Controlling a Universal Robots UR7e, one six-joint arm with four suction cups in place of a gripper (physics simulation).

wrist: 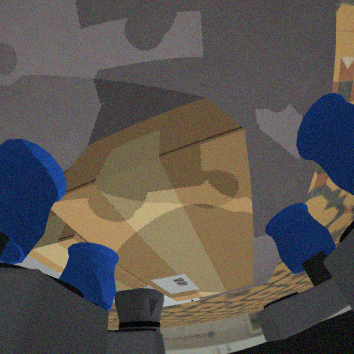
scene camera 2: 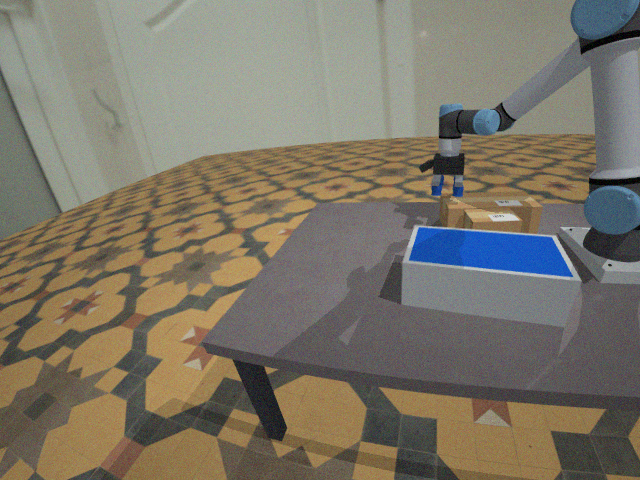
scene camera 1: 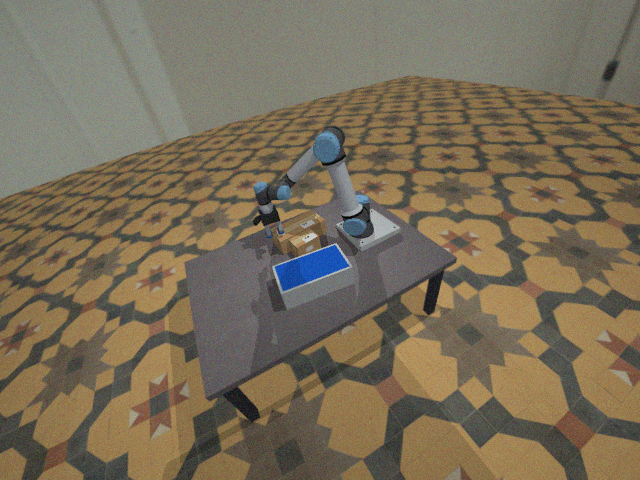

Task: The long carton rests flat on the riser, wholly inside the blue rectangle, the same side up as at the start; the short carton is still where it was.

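Seen in the pictures: hand at its tool point: [wrist: 190, 207] [scene camera 2: 447, 189] [scene camera 1: 273, 228]; arm's base at its link origin: [wrist: 139, 295] [scene camera 2: 611, 249].
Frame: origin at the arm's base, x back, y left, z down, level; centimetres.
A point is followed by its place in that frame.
The long brown carton [scene camera 1: 318, 222] {x -22.2, y -12.4, z -6.7 cm} [scene camera 2: 532, 212] {x -20.8, y -12.3, z -4.7 cm} [wrist: 220, 240] {x -40.2, y -19.9, z -6.8 cm} lies on the table behind the riser, label up. The short carton [scene camera 1: 298, 246] {x -39.3, y 3.2, z -6.8 cm} [scene camera 2: 476, 220] {x -39.4, y 2.6, z -6.8 cm} stands directly in front of it, also label up; its contact with the long carton is unclear. The grey riser [scene camera 1: 317, 291] {x -39.1, y 33.1, z -1.2 cm} [scene camera 2: 485, 297] {x -37.2, y 33.0, z -2.0 cm} bears the bare blue rectangle [scene camera 1: 312, 267] {x -37.5, y 24.1, z -8.7 cm} [scene camera 2: 485, 250] {x -37.9, y 24.1, z -8.7 cm} on top. My gripper [scene camera 1: 275, 233] {x -49.0, y -16.8, z -9.7 cm} [scene camera 2: 447, 191] {x -49.0, y -16.8, z -9.7 cm} [wrist: 187, 210] {x -49.0, y -16.8, z -9.7 cm}, four blue suction cups pointing down, is open and empty. It hangs a little above the long carton's left end, apart from it. The cups' shadows fall on that carton.
The dark table [scene camera 1: 227, 310] {x -84.3, y 21.0, z 3.3 cm} [scene camera 2: 310, 258] {x -88.3, y 18.9, z 3.4 cm} carries both cartons and the riser. The arm's pale base plate [scene camera 1: 385, 232] {x 11.5, y 8.8, z -0.4 cm} [scene camera 2: 612, 275] {x -4.2, y 13.0, z 0.9 cm} is right of the cartons. The table's far edge runs behind the long carton. Patterned floor surrounds the table.
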